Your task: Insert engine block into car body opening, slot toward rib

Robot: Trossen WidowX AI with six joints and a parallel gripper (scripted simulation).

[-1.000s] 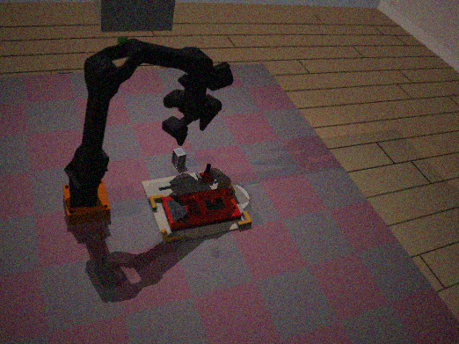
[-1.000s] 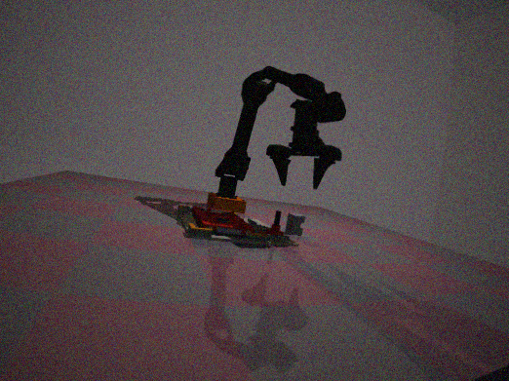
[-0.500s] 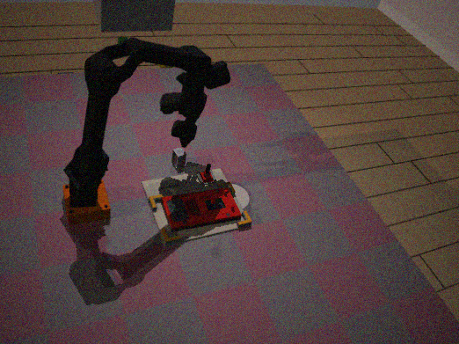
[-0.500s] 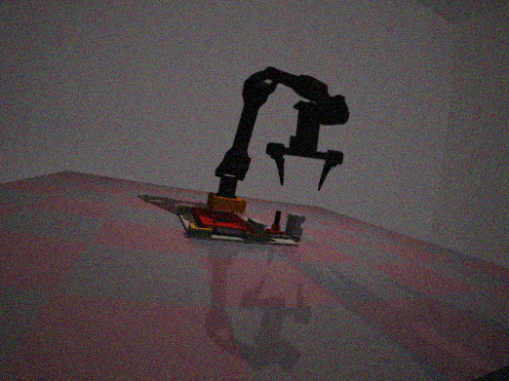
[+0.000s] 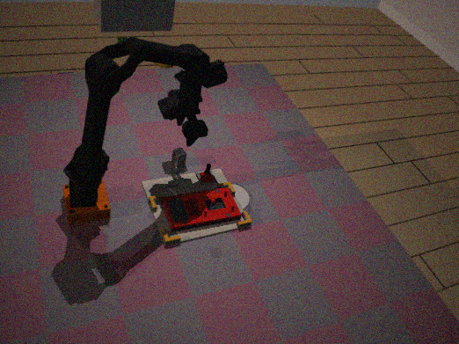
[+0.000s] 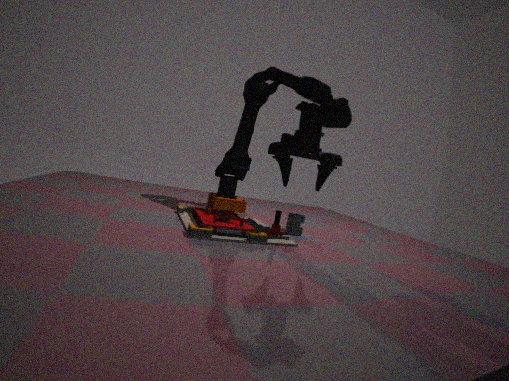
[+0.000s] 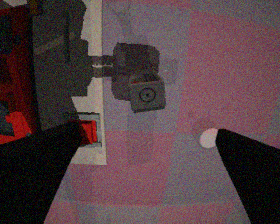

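My gripper tip is 10 mm to the right of the grey ribbed engine block and 90 mm above it. From my gripper tip the other things lie so: black upright stick 70 mm ahead, 70 mm to the right, 80 mm below.
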